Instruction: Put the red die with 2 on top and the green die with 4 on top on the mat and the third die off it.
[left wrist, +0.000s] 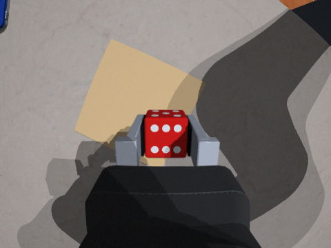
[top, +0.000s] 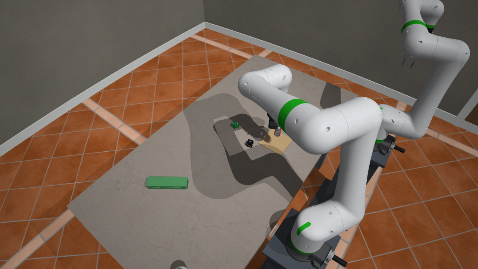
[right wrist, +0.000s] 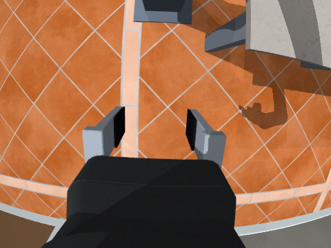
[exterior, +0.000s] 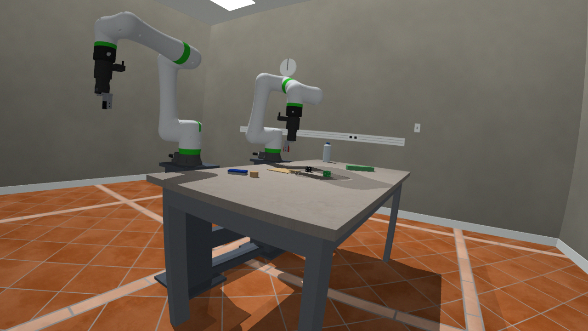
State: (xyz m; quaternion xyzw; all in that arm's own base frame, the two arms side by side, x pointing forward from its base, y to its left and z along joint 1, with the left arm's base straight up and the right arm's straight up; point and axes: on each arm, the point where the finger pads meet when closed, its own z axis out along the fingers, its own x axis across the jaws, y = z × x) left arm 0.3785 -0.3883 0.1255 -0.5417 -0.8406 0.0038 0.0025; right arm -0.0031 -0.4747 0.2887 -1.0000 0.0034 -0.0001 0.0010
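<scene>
Right now my left hand is 2 cm short of the tan mat, 3 cm to the left of it and 12 cm above it. Also, from my left hand: red die (right at my left hand); then green die (26 cm ahead, 3 cm to the left, 11 cm below); then black die (11 cm ahead, 8 cm to the left, 11 cm below).
</scene>
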